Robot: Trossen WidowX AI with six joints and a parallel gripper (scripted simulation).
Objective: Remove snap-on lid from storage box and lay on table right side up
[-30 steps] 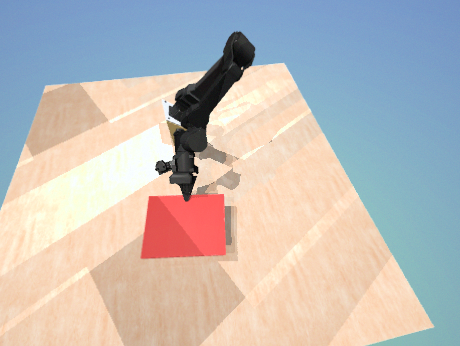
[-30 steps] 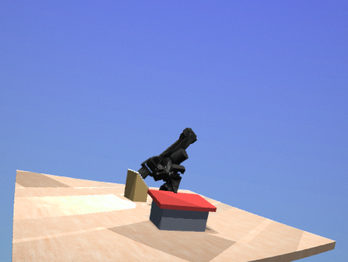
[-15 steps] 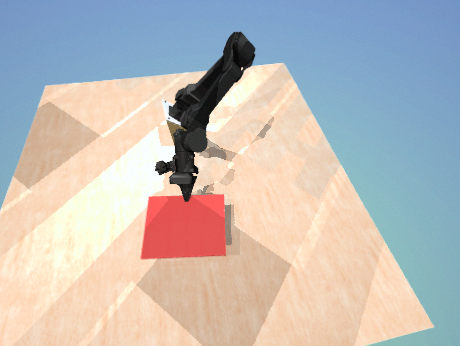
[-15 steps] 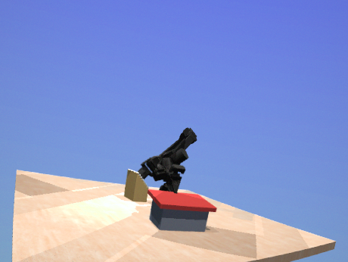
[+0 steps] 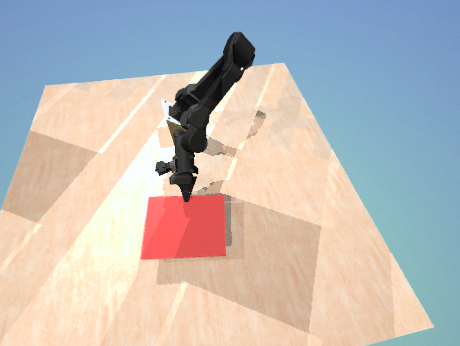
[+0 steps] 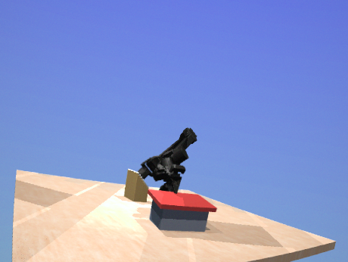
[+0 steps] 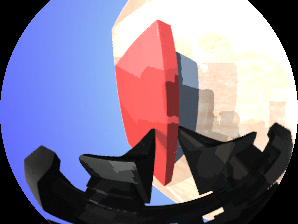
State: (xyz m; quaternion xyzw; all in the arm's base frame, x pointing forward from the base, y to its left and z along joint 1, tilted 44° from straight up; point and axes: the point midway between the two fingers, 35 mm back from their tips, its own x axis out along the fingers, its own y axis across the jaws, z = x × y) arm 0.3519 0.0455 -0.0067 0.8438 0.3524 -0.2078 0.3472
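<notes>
Now: gripper tip 80 mm short of the red lid and 10 mm to the left of it. The rest, counted from my gripper tip: blue-grey box 70 mm ahead, 60 mm below, 10 mm to the right.
</notes>
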